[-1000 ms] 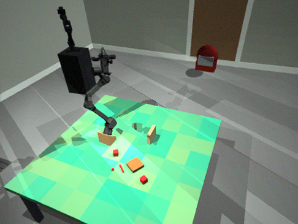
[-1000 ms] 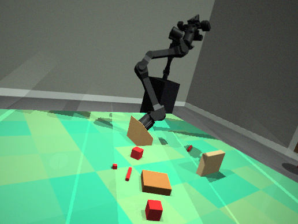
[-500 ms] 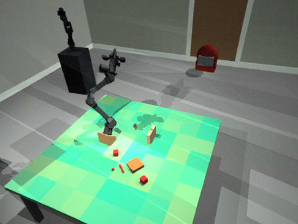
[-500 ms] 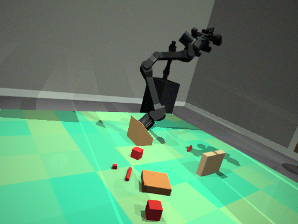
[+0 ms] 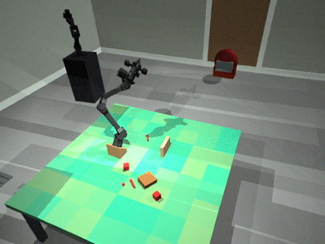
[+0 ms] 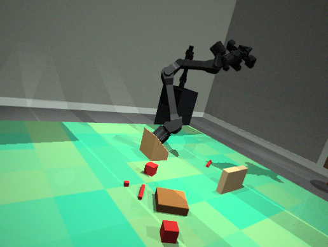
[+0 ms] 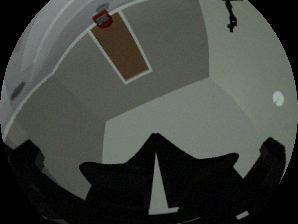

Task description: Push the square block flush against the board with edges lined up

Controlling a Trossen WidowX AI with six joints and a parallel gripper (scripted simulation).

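Right now the board is 570 mm below my gripper tip, 350 mm to the right of it and 280 mm ahead of it. Round my gripper tip: square block (670 mm to the right, 600 mm below, 240 mm ahead); then small red piece (750 mm to the right, 610 mm below, 90 mm ahead).
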